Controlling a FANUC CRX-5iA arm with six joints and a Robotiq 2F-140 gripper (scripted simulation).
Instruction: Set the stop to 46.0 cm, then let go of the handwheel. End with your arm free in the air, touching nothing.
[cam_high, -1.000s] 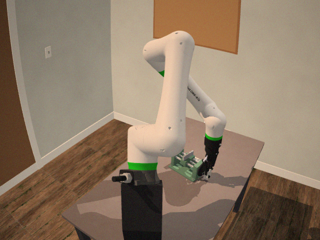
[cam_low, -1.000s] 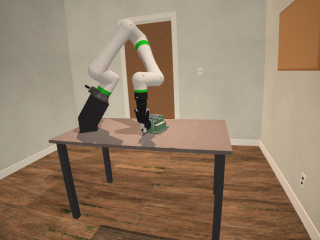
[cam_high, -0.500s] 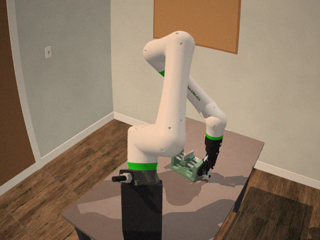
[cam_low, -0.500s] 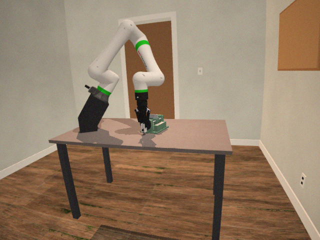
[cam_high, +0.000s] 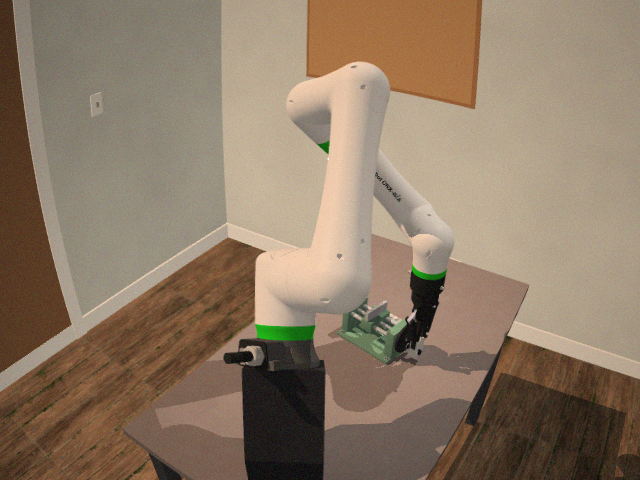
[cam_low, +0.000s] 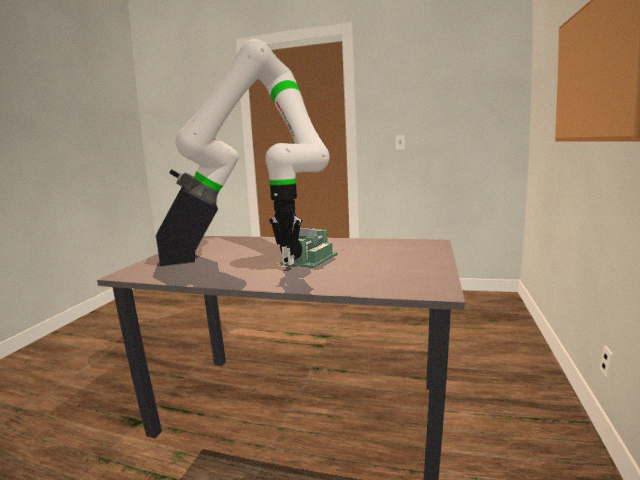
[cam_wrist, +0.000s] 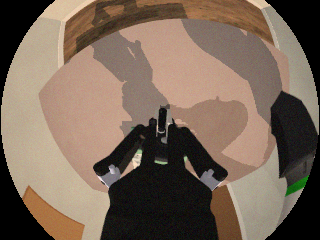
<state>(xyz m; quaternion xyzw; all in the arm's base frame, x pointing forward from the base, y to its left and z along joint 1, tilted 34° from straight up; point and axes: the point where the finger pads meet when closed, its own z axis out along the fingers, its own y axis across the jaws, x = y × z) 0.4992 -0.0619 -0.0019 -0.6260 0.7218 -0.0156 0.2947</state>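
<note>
Now: hand 20 mm to the right of the black handwheel and 10 mm above it. Round my hand: green stop fixture: 10 mm ahead, 150 mm to the left, 30 mm above.
</note>
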